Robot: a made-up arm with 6 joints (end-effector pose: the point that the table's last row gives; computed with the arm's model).
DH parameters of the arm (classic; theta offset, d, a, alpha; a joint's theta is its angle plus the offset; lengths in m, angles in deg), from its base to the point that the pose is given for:
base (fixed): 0 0.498 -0.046 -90
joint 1: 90 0.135 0.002 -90
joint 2: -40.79 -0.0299 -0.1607 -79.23
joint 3: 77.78 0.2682 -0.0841 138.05
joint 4: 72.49 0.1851 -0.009 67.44
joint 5: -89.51 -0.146 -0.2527 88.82
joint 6: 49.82 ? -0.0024 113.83
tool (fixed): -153.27 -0.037 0 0
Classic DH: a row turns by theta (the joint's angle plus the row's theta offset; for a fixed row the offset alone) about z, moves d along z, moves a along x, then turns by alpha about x.
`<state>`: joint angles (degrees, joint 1 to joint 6).
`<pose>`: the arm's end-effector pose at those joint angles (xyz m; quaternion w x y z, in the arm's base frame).
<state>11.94 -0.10 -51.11 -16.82 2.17 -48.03</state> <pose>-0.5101 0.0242 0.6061 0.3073 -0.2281 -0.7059 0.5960</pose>
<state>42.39 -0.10 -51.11 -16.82 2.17 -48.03</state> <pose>-0.3913 0.0242 0.8264 0.4819 -0.0636 -0.6005 0.6350</pose>
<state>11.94 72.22 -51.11 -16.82 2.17 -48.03</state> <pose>-0.4900 0.1125 0.7013 0.0436 -0.2754 -0.2537 0.9262</pose>
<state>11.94 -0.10 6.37 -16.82 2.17 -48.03</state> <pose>-0.2964 0.2259 0.2381 0.1519 -0.6600 -0.5734 0.4611</pose>
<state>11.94 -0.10 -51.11 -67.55 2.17 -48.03</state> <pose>-0.3936 0.1600 0.4358 0.1667 -0.4940 -0.8022 0.2909</pose>
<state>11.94 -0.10 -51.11 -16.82 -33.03 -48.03</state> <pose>-0.4718 -0.0540 0.4219 0.0402 -0.3633 -0.6687 0.6475</pose>
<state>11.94 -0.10 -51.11 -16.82 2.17 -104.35</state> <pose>-0.4988 -0.0022 0.5920 0.4737 -0.5059 -0.3447 0.6332</pose>
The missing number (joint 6, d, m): -0.233
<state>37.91 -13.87 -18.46 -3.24 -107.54 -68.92</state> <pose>-0.2914 -0.2409 0.3384 0.3325 0.6257 0.3036 -0.6370</pose>
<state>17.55 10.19 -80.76 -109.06 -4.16 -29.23</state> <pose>-0.2916 0.1934 0.5538 0.0547 -0.4675 -0.8639 0.1795</pose>
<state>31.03 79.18 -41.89 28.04 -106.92 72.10</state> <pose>0.0480 -0.0633 1.0269 0.0097 0.9119 0.2606 0.3168</pose>
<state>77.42 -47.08 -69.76 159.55 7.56 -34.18</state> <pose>0.1792 -0.0212 0.5501 0.0885 -0.9830 -0.1287 -0.0961</pose>
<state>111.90 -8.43 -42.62 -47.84 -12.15 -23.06</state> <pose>-0.1183 0.1566 0.8763 0.6345 0.0348 -0.5377 0.5542</pose>
